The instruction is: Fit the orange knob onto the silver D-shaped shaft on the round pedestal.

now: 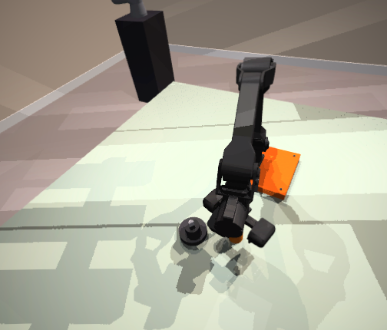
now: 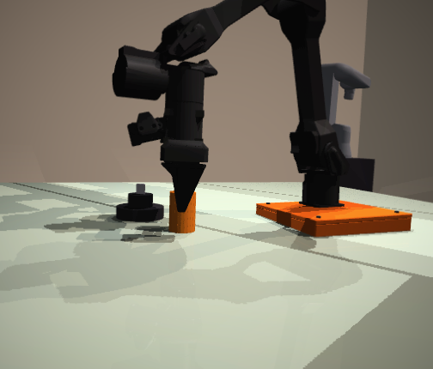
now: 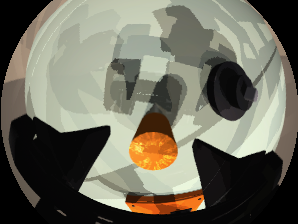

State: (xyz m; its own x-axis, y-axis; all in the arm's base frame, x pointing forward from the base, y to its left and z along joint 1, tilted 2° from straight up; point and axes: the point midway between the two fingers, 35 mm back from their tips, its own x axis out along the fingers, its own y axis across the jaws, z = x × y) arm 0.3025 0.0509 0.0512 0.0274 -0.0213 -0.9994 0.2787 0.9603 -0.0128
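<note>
My gripper tip is now 1 cm below the orange knob. From my gripper tip the other things lie so: round pedestal 4 cm ahead, 12 cm to the right, 1 cm below.
</note>
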